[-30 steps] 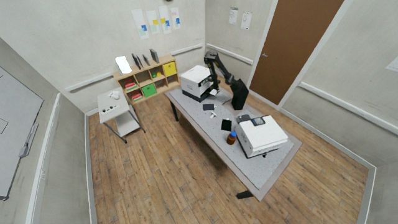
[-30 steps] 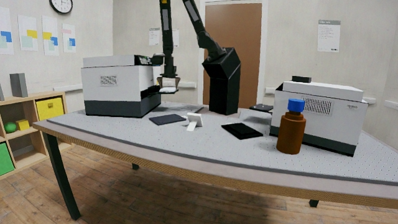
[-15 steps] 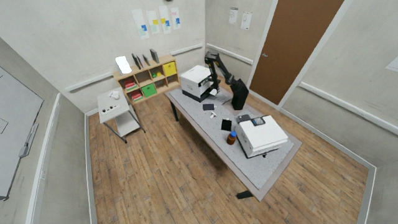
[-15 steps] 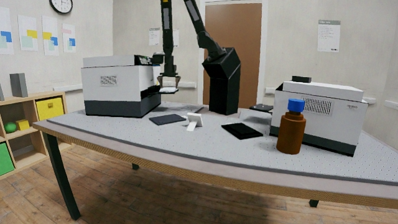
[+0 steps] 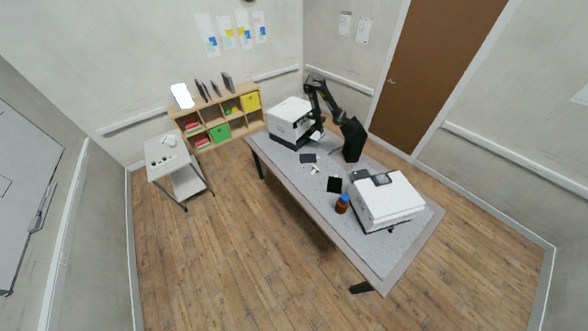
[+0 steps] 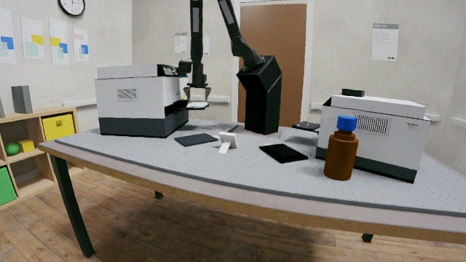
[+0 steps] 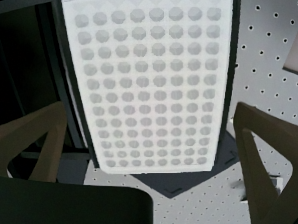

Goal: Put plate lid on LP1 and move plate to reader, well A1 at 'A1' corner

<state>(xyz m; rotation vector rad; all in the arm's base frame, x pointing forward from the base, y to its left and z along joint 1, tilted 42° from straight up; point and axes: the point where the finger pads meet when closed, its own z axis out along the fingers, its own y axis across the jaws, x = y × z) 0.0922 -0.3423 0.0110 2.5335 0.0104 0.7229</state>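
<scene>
The white well plate lies 20 mm below my hand.
</scene>
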